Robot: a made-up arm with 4 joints. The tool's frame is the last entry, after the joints.
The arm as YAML. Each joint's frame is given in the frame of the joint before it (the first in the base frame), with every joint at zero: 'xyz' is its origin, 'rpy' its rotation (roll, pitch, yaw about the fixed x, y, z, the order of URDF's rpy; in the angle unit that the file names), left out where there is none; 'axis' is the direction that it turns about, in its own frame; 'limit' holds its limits. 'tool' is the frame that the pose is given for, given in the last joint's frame.
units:
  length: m
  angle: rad
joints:
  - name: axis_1
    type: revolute
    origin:
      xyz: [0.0, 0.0, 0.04]
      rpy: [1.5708, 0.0, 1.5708]
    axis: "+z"
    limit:
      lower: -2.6
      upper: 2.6
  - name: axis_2
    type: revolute
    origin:
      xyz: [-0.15, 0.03, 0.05]
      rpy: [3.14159, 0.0, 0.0]
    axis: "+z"
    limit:
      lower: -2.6
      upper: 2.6
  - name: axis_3
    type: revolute
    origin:
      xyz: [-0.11, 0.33, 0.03]
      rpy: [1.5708, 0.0, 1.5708]
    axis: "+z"
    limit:
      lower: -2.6
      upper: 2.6
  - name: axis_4
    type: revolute
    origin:
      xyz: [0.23, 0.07, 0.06]
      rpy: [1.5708, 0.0, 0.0]
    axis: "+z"
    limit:
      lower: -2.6
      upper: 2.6
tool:
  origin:
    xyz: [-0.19, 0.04, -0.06]
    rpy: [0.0, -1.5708, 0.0]
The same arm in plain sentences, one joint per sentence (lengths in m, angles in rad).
The arm has four revolute joints in a row. What follows holds with every joint at zero, and every direction is one of the base frame's.
Joint 1 lies 0.04 m along +z from the base frame's origin and turns about +x, from -2.6 to 2.6 rad.
Joint 2 lies 0.05 m along +x and 0.15 m along -y and 0.03 m along +z from joint 1 and turns about -x, from -2.6 to 2.6 rad.
Joint 3 lies 0.03 m along -x and 0.11 m along -y and 0.33 m along -z from joint 2 and turns about +y, from -2.6 to 2.6 rad.
Joint 4 lies 0.07 m along -x and 0.06 m along +y and 0.23 m along -z from joint 3 and turns about +x, from -2.6 to 2.6 rad.
The tool frame, which is the frame that the pose is given for, lies 0.06 m along -x and 0.04 m along +y and 0.19 m along +z from joint 4; its axes are the base frame's turned by roll 0, pitch 0 and yaw 0 rad (as in URDF: about the fixed x, then y, then z).

